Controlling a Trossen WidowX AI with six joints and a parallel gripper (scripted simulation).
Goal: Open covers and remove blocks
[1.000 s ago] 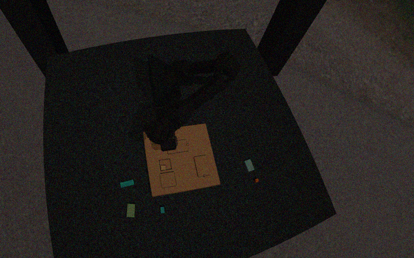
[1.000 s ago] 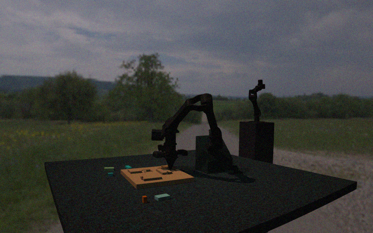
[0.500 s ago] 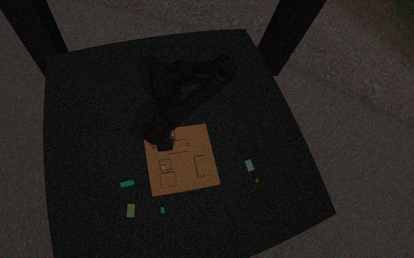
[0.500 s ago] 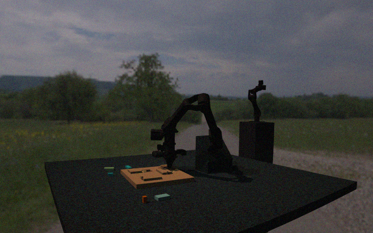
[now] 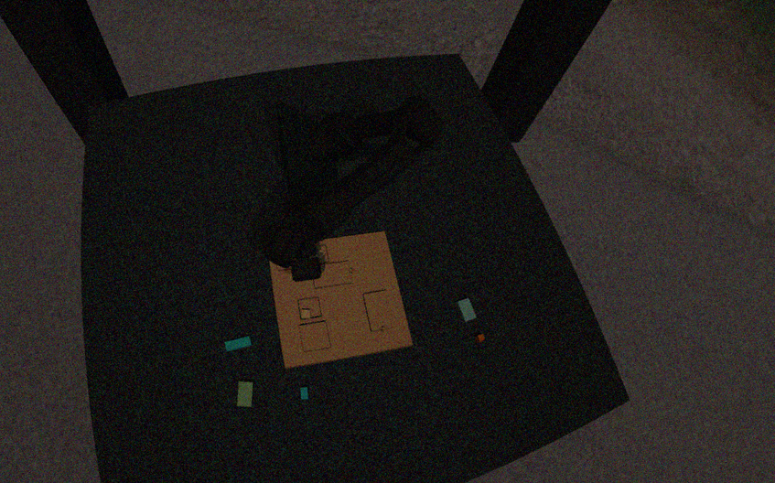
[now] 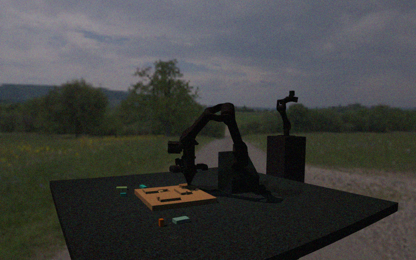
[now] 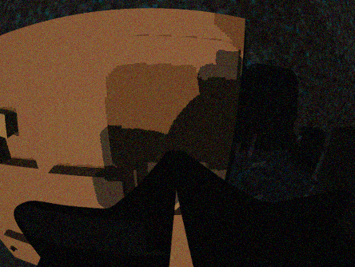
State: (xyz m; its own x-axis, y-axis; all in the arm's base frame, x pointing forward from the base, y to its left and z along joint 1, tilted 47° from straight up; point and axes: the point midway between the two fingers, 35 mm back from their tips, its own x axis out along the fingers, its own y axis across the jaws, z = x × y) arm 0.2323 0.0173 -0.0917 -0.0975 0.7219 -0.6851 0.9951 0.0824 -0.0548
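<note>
The tan puzzle board lies 9 cm ahead of my gripper tip, 6 cm to the left of it and 2 cm below it. Round my gripper tip: pale teal block (38 cm to the left, 19 cm ahead, 3 cm below); green block (30 cm ahead, 17 cm to the right, 3 cm below); small teal block (32 cm ahead, 4 cm to the right, 3 cm below).
</note>
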